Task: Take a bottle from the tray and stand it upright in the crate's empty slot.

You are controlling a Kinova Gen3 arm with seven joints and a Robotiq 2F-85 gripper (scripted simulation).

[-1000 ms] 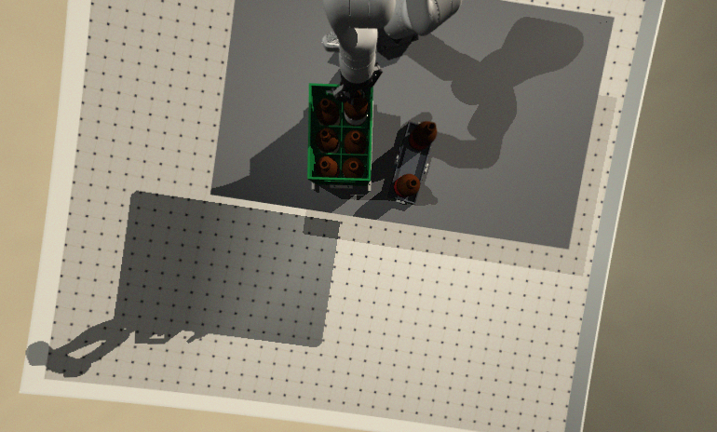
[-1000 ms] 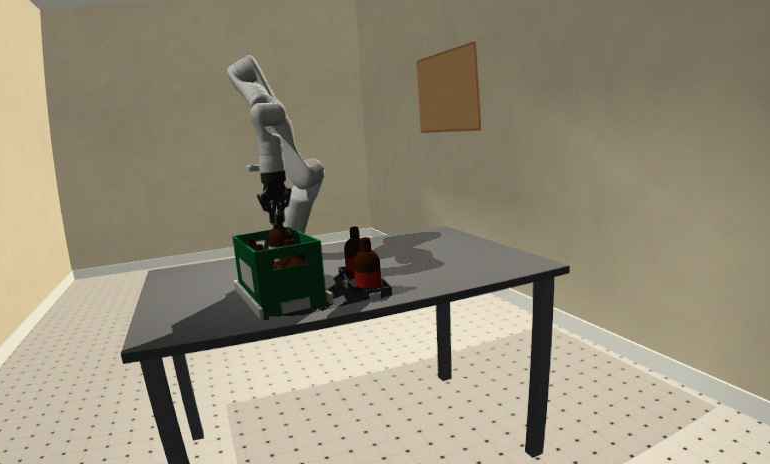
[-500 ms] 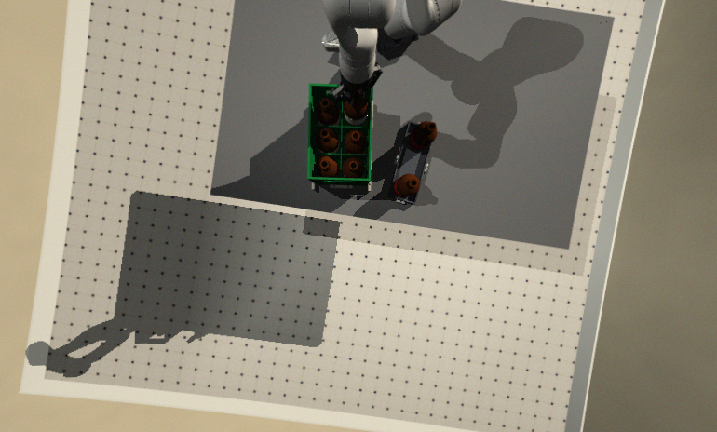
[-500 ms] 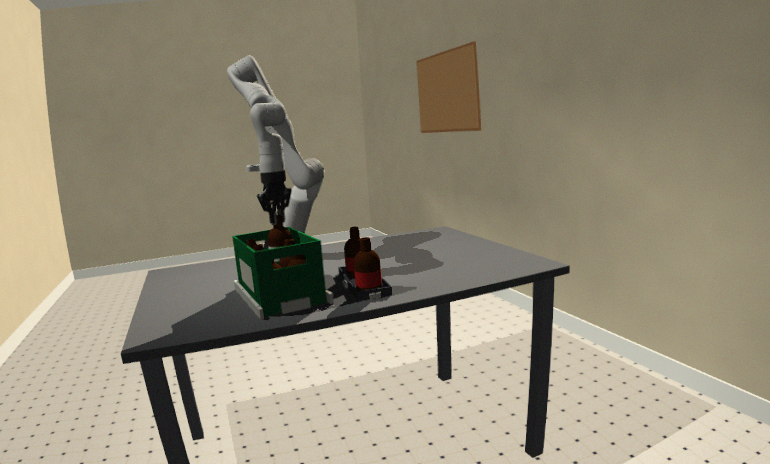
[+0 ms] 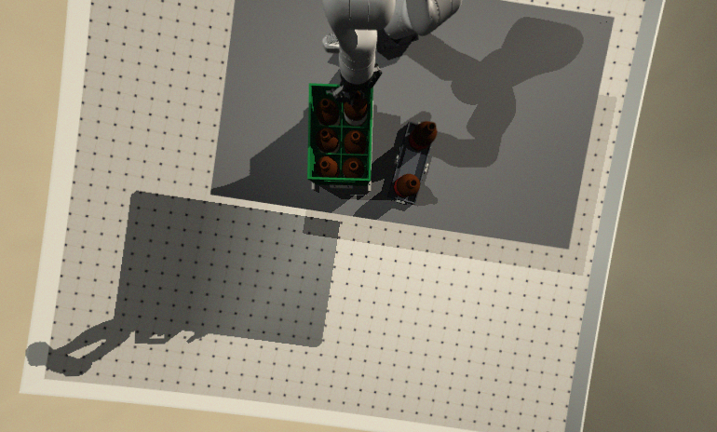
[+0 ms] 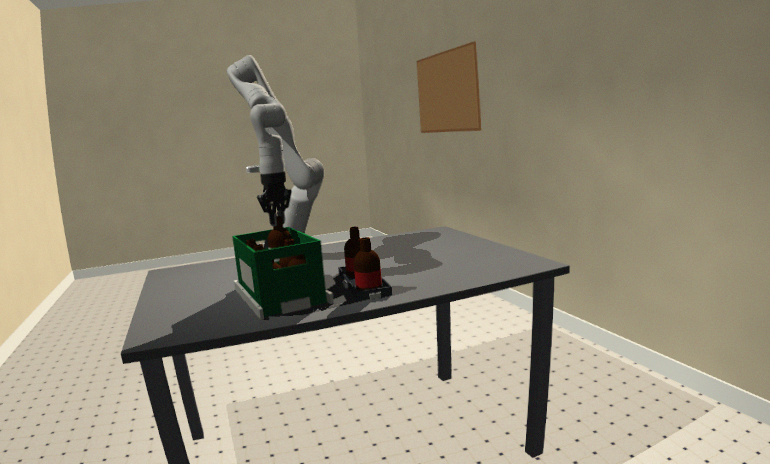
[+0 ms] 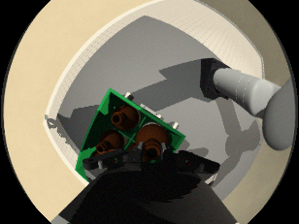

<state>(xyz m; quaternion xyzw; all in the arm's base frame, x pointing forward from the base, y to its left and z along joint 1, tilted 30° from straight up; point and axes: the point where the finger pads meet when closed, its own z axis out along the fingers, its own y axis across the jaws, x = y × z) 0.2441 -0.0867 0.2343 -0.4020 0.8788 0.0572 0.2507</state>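
Now: the green crate 130 mm below my hand, 100 mm ahead of it and 10 mm to the right of it. Round my hand: dark tray (240 mm to the left, 200 mm below, 50 mm ahead).
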